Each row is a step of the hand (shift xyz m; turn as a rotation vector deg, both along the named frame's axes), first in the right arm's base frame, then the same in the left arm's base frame.
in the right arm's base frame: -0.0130 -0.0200 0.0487 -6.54 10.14 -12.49
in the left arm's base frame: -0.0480 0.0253 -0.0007 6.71 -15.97 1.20
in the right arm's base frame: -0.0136 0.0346 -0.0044 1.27 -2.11 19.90
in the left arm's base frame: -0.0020 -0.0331 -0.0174 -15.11 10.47 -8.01
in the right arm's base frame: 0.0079 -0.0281 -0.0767 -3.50 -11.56 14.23
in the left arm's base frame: 0.0631 -0.0085 0.0518 -14.31 11.32 3.94
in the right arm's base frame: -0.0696 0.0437 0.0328 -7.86 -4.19 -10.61
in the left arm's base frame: -0.0647 -0.0588 -0.0138 3.25 -6.60 11.74
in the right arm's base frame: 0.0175 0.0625 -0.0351 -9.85 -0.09 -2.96
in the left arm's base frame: 0.0435 -0.0447 -0.0395 -3.66 -7.36 6.18
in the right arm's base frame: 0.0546 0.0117 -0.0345 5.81 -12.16 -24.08
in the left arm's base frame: 0.0614 0.0123 -0.0197 21.55 1.61 17.16
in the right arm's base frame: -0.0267 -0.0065 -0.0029 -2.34 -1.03 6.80
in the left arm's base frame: -0.0145 -0.0137 0.0191 -6.88 2.04 -1.16
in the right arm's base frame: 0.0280 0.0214 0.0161 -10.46 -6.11 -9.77
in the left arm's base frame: 0.0061 0.0102 -0.0369 0.85 -6.63 14.06
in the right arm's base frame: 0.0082 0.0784 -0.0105 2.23 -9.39 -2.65
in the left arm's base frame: 0.0197 -0.0507 -0.0580 2.68 6.47 7.15
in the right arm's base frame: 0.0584 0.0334 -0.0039 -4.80 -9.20 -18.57
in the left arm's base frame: 0.0413 0.0131 -0.0516 10.99 -4.70 17.60
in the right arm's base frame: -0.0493 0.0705 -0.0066 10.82 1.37 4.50
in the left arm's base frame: -0.0190 -0.0800 -0.0260 3.14 7.77 -8.30
